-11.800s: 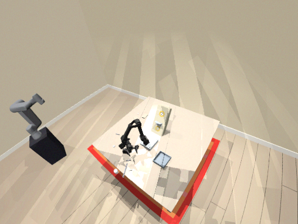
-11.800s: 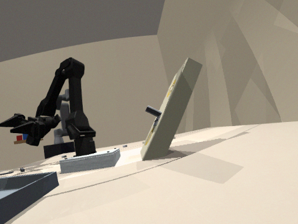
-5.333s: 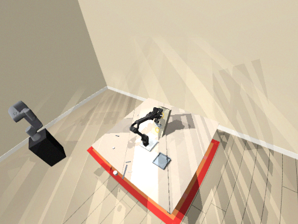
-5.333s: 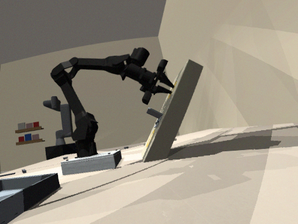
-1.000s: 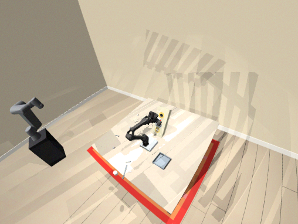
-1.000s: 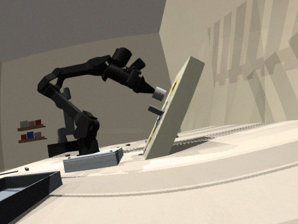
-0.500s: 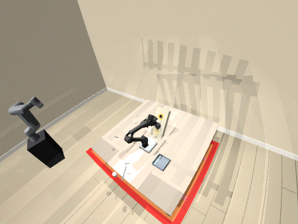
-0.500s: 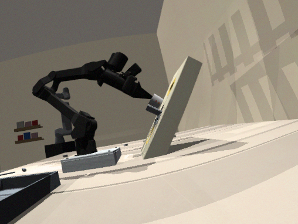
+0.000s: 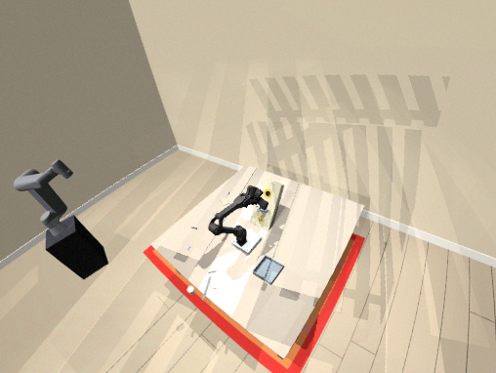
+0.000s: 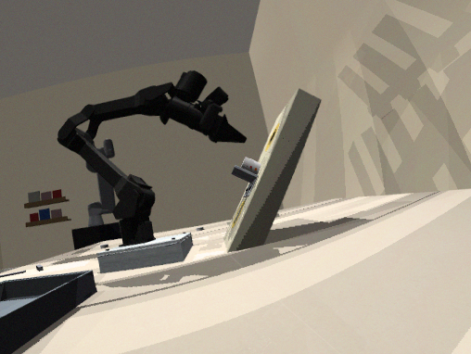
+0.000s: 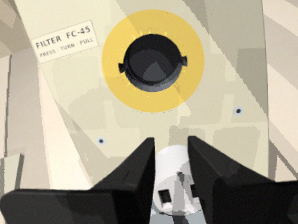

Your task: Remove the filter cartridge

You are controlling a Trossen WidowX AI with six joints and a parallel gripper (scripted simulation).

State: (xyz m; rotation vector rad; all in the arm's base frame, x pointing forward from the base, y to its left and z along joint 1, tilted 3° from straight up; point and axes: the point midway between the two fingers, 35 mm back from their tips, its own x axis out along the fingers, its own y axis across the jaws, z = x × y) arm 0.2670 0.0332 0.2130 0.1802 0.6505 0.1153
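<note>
My gripper tip is now 70 mm above the round filter cartridge and 10 mm past it. From my gripper tip the other things lie so: service panel 90 mm below, 40 mm ahead, 10 mm to the left; then grey ledge 100 mm below, 20 mm behind; then tray 340 mm to the right, 310 mm behind, 220 mm below.
</note>
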